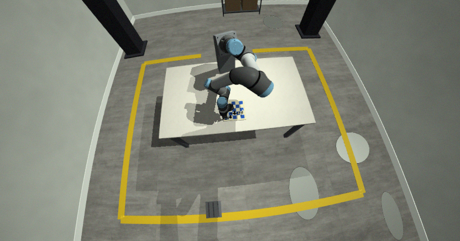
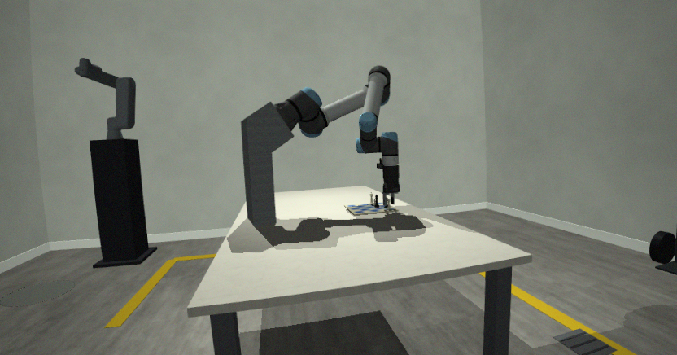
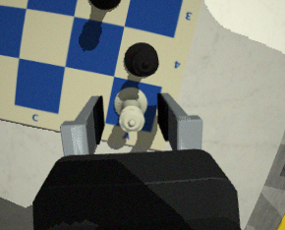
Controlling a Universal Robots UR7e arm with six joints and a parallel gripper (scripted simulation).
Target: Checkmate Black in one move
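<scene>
Now: hand 1 cm above the white piece. From my hand the other things lie so: black piece 3 cm to the left, 1 cm below; then chessboard 7 cm behind, 8 cm to the left, 4 cm below; then white pawn 3 cm behind, 12 cm to the left, 3 cm below.
</scene>
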